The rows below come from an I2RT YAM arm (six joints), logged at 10 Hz.
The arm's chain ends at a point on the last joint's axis. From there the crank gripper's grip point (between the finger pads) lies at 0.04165 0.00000 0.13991 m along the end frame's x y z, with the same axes.
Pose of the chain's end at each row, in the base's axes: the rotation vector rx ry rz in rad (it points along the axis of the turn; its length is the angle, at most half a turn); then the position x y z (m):
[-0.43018, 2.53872, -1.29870, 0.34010, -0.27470, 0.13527]
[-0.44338, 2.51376, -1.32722, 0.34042, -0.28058, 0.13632]
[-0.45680, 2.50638, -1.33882, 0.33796, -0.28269, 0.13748]
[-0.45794, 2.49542, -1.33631, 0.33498, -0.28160, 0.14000]
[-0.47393, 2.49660, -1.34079, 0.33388, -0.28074, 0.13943]
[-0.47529, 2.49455, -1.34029, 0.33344, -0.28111, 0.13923]
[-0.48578, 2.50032, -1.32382, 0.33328, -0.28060, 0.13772]
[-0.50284, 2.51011, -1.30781, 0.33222, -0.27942, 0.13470]
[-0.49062, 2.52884, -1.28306, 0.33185, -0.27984, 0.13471]
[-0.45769, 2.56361, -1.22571, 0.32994, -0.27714, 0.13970]
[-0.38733, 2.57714, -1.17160, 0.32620, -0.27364, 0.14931]
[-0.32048, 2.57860, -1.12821, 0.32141, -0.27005, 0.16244]
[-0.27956, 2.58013, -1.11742, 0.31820, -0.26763, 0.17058]
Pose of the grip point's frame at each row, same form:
[-0.43018, 2.53872, -1.29870, 0.35153, -0.39402, 0.05195]
[-0.44338, 2.51376, -1.32722, 0.35368, -0.40181, 0.05610]
[-0.45680, 2.50638, -1.33882, 0.35186, -0.40467, 0.05850]
[-0.45794, 2.49542, -1.33631, 0.35036, -0.40353, 0.06122]
[-0.47393, 2.49660, -1.34079, 0.34934, -0.40293, 0.06107]
[-0.47529, 2.49455, -1.34029, 0.34921, -0.40329, 0.06092]
[-0.48578, 2.50032, -1.32382, 0.34956, -0.40181, 0.05801]
[-0.50284, 2.51011, -1.30781, 0.34864, -0.39965, 0.05355]
[-0.49062, 2.52884, -1.28306, 0.34697, -0.39846, 0.05098]
[-0.45769, 2.56361, -1.22571, 0.34287, -0.39187, 0.05037]
[-0.38733, 2.57714, -1.17160, 0.33835, -0.38450, 0.05512]
[-0.32048, 2.57860, -1.12821, 0.33379, -0.37770, 0.06462]
[-0.27956, 2.58013, -1.11742, 0.32979, -0.37433, 0.07164]

